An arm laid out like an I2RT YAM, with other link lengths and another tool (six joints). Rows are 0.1 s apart.
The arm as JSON. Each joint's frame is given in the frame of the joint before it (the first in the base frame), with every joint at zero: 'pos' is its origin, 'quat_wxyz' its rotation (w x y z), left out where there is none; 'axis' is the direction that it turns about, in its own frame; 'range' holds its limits. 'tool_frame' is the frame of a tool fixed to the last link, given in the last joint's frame.
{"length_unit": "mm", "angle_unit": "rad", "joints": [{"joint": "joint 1", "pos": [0.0, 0.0, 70.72], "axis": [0.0, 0.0, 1.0], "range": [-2.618, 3.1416]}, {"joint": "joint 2", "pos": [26.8, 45.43, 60.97], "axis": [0.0, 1.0, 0.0], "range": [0.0, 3.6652]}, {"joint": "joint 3", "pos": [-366.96, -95.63, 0.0], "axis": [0.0, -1.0, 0.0], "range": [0.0, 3.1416]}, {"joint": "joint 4", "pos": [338.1, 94.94, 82.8], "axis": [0.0, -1.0, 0.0], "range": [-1.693, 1.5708]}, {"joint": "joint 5", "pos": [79.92, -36.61, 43.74], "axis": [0.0, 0.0, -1.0], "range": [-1.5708, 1.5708]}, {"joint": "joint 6", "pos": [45.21, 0.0, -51.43], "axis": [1.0, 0.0, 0.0], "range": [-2.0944, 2.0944]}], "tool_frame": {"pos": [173.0, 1.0, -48.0], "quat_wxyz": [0.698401, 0.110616, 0.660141, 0.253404]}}
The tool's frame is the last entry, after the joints.
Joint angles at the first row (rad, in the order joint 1, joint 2, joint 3, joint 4, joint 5, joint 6):
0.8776, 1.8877, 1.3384, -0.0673, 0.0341, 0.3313
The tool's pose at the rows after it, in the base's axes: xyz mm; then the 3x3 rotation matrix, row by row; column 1 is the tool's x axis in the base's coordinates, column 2 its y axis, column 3 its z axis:
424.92 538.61 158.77; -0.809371 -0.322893 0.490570; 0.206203 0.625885 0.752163; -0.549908 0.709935 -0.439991
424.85 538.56 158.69; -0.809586 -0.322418 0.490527; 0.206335 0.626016 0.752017; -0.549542 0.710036 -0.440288
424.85 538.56 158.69; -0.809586 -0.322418 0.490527; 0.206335 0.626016 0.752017; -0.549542 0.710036 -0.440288
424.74 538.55 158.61; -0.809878 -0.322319 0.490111; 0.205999 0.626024 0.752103; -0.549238 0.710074 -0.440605
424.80 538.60 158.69; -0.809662 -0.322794 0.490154; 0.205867 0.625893 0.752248; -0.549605 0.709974 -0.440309
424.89 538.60 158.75; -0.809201 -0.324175 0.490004; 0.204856 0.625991 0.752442; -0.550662 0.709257 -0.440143
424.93 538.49 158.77; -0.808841 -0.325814 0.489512; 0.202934 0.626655 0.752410; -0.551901 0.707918 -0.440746
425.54 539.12 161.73; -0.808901 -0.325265 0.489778; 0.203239 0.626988 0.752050; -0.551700 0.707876 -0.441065
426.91 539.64 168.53; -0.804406 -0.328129 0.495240; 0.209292 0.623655 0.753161; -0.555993 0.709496 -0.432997
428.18 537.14 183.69; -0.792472 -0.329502 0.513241; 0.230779 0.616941 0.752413; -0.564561 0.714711 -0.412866
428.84 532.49 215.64; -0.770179 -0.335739 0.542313; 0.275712 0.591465 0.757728; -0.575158 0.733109 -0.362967
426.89 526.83 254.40; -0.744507 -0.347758 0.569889; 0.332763 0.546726 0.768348; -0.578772 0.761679 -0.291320
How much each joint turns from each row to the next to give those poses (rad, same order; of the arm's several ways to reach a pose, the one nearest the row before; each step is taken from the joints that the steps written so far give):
0.0000, 0.0000, 0.0000, 0.0000, -0.0003, 0.0004
0.0000, 0.0000, 0.0000, -0.0004, 0.0000, 0.0004
0.0000, 0.0000, 0.0000, 0.0000, 0.0000, 0.0000
0.0000, 0.0000, 0.0000, -0.0004, -0.0004, 0.0000
0.0000, 0.0000, 0.0000, 0.0004, 0.0000, -0.0004
0.0000, 0.0000, 0.0000, 0.0004, 0.0000, -0.0015
0.0000, 0.0000, 0.0004, -0.0008, 0.0000, -0.0023
0.0000, 0.0000, 0.0091, -0.0095, 0.0004, 0.0004
0.0000, -0.0057, 0.0069, -0.0035, 0.0034, 0.0007
0.0000, -0.0232, 0.0000, -0.0011, 0.0133, 0.0077
-0.0015, -0.0504, -0.0057, 0.0080, 0.0149, 0.0183
-0.0023, -0.0637, -0.0160, 0.0252, 0.0080, 0.0267

